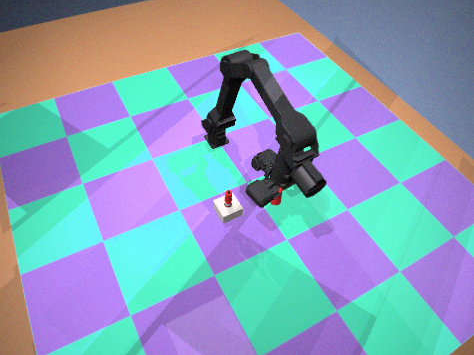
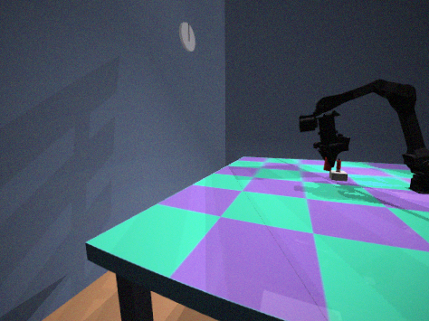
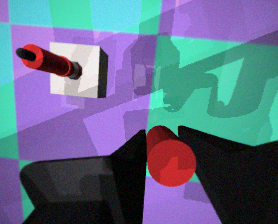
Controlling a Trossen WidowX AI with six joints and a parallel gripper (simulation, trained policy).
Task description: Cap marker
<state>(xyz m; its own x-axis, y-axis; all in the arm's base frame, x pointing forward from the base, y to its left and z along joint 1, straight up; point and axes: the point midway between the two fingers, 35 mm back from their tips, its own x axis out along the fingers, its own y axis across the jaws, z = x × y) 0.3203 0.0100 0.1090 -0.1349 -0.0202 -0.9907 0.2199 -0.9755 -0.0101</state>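
My gripper tip is 50 mm past the white holder block, 110 mm to the left of it and 60 mm above it. From my gripper tip the other things lie so: red cap (10 mm ahead, 10 mm above).
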